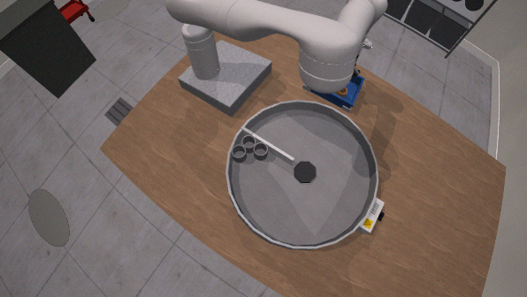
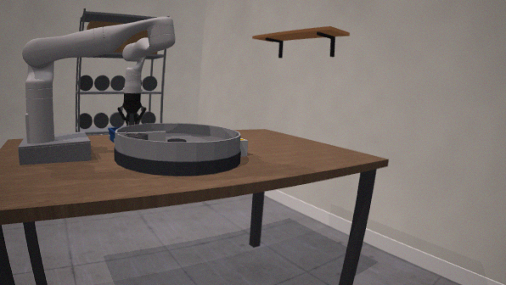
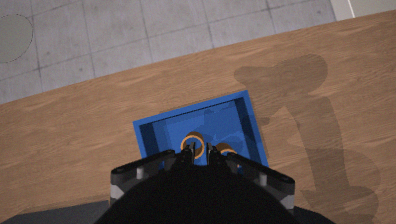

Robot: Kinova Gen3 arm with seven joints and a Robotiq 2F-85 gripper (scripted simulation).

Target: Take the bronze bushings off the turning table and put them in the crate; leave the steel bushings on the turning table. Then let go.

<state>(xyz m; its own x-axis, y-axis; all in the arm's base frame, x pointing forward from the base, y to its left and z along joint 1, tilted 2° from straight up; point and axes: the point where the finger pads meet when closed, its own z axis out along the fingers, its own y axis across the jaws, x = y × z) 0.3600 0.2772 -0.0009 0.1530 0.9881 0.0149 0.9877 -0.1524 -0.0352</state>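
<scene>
The blue crate lies 40 mm below my hand. Round my hand: grey turning table: 360 mm to the right, 110 mm ahead, 10 mm below.
</scene>
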